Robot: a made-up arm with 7 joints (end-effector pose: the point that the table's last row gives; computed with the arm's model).
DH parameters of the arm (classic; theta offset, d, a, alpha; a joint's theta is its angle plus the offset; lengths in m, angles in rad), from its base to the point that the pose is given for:
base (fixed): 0 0 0 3.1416
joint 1: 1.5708 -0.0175 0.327 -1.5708
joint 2: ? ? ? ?
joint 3: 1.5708 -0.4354 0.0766 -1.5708
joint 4: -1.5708 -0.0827 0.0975 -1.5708
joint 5: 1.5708 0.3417 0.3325 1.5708
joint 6: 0 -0.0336 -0.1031 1.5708
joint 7: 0 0.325 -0.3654 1.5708
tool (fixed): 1.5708 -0.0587 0 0
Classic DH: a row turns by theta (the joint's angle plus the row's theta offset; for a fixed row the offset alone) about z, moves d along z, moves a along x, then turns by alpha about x.
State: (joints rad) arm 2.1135 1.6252 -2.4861 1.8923 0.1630 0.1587 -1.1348
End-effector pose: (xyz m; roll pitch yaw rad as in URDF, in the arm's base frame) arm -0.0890 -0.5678 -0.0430 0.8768 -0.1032 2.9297
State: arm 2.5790 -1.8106 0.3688 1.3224 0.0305 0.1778 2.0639
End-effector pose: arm -0.3964 0.6174 -0.5631 -2.2694 0.0205 -1.1759
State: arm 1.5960 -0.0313 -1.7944 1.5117 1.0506 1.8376 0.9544
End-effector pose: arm 0.3467 -0.0475 0.5931 -0.5755 -0.3478 -0.3340
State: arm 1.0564 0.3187 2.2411 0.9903 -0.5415 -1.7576 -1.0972
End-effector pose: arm 0.6602 -0.1762 0.5195 -0.2879 -0.7130 -1.9734
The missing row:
joint 2: 0 0.0137 -0.0534 1.5708
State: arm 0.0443 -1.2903 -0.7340 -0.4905 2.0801 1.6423 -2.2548
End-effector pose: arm -0.7010 -1.0816 -0.2362 -1.4213 -0.2482 -2.3885
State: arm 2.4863 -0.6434 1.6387 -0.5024 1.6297 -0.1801 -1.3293
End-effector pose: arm 0.0668 0.5886 0.5310 -3.0044 0.3189 2.1472
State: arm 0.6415 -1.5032 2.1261 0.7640 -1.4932 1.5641 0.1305
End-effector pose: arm 0.0374 -0.1435 0.5617 -0.8108 -0.6095 0.5610
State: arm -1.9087 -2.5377 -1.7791 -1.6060 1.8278 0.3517 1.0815
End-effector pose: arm 0.6474 -0.0602 -0.4237 2.5589 1.3524 0.2918
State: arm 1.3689 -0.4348 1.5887 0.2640 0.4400 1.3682 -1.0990
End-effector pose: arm -0.4004 0.7124 0.4167 -1.8899 -0.1980 2.2019
